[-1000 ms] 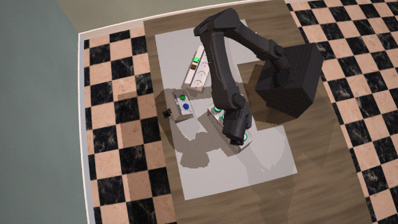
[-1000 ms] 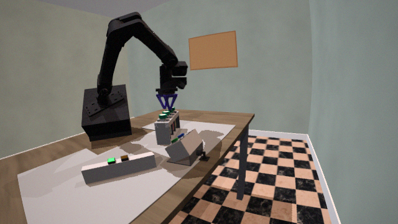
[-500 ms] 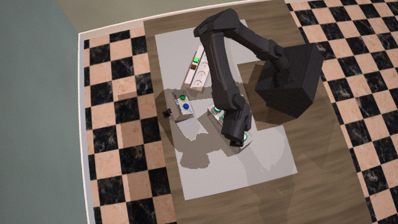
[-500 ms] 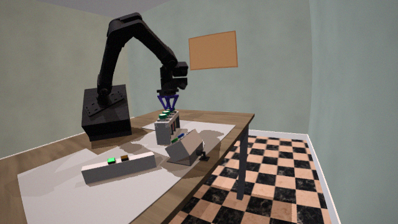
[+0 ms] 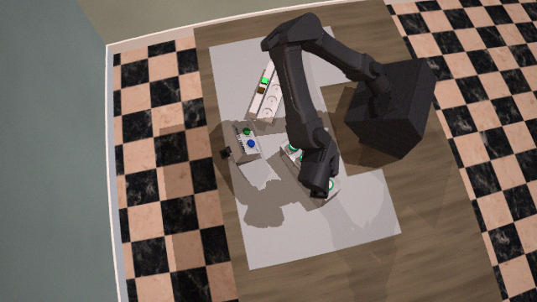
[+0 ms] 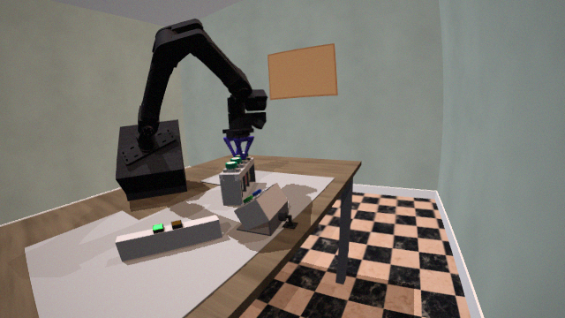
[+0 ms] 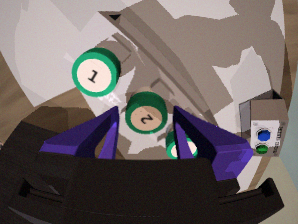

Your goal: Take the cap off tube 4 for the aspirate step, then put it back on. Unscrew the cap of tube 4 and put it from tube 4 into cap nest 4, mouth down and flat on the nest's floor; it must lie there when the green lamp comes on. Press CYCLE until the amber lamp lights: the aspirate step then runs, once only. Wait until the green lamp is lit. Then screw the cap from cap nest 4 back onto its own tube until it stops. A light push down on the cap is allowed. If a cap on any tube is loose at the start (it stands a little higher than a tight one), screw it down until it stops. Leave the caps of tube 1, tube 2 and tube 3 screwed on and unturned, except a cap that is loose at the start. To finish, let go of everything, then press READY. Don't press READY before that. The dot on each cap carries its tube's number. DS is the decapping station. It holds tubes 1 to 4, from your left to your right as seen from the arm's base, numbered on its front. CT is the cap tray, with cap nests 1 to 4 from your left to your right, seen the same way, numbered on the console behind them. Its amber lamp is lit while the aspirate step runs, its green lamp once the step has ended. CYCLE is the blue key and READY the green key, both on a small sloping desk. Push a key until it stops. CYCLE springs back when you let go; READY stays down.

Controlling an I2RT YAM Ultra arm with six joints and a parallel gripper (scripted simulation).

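Now: the cap 3 50 mm to the right of my hand and 20 mm ahead of it. The rest, counted from my hand: cap 2 (10 mm below); then green ready key (190 mm ahead, 180 mm to the right, 50 mm below); then blue cycle key (180 mm ahead, 140 mm to the right, 50 mm below).
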